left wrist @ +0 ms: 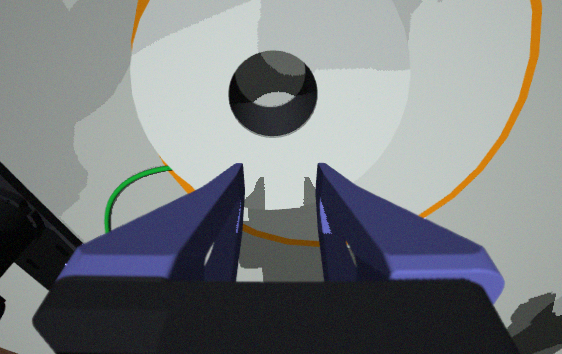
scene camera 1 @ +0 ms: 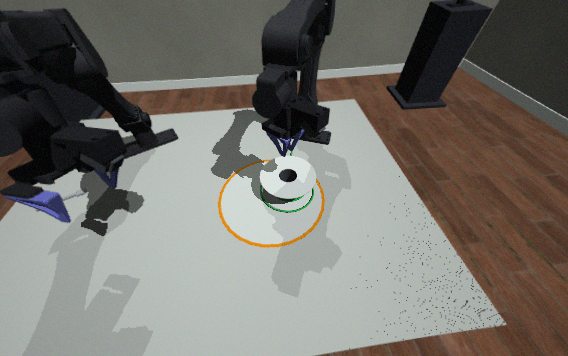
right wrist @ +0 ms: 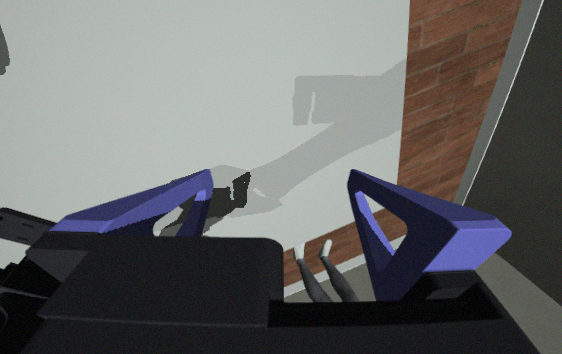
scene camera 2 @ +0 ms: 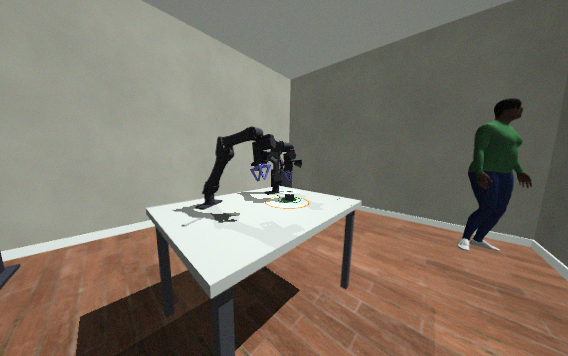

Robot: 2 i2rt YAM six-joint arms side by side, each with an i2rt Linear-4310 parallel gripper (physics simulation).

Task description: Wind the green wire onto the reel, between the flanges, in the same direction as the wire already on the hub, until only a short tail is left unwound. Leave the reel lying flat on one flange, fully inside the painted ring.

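Seen in the pictures: left gripper, between the fingertips: (left wrist: 280,176) (scene camera 1: 286,153) (scene camera 2: 289,180); right gripper, between the fingertips: (scene camera 1: 92,203) (right wrist: 280,177) (scene camera 2: 261,180); left arm's base, origin of its link: (left wrist: 10,212) (scene camera 1: 305,134) (scene camera 2: 275,192); right arm's base, origin of its link: (scene camera 1: 149,143) (scene camera 2: 209,204).
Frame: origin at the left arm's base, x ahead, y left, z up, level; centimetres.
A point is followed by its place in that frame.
Observation:
The white reel (scene camera 1: 272,185) {x 32.9, y -2.7, z 6.5 cm} (left wrist: 175,100) {x 22.6, y 3.0, z 6.5 cm} lies flat with its dark hub hole facing up, toward the upper right of the orange ring (scene camera 1: 270,245) {x 47.5, y 1.2, z 0.1 cm} (left wrist: 536,40) {x 48.1, y -6.3, z 0.0 cm}. Its upper flange hides part of the ring; I cannot tell whether it is fully inside. The green wire (scene camera 1: 287,211) {x 36.5, y 2.8, z 0.5 cm} (left wrist: 117,187) {x 11.1, y -2.4, z 0.4 cm} shows as an arc below the upper flange, and a short stretch curves out beyond the ring in the left wrist view. My left gripper (scene camera 1: 285,151) {x 27.7, y 0.0, z 15.1 cm} (left wrist: 280,176) {x 27.7, y 0.0, z 15.1 cm} is slightly open and empty, above the flange beside the hole. My right gripper (scene camera 1: 91,203) {x 56.7, y -30.3, z 20.5 cm} (right wrist: 280,177) {x 56.7, y -30.3, z 20.5 cm} is wide open and empty, away from the reel.
The white table (scene camera 1: 190,295) {x 63.6, y -12.7, z 0.0 cm} (scene camera 2: 235,260) {x 90.3, y -48.5, z 0.0 cm} carries both arms. A thin grey rod (scene camera 2: 191,222) {x 51.7, y -64.4, z 0.2 cm} lies near its left edge. A dark pedestal (scene camera 1: 425,55) stands on the floor beyond the table. A person in green (scene camera 2: 495,145) stands beyond the table in scene camera 2.

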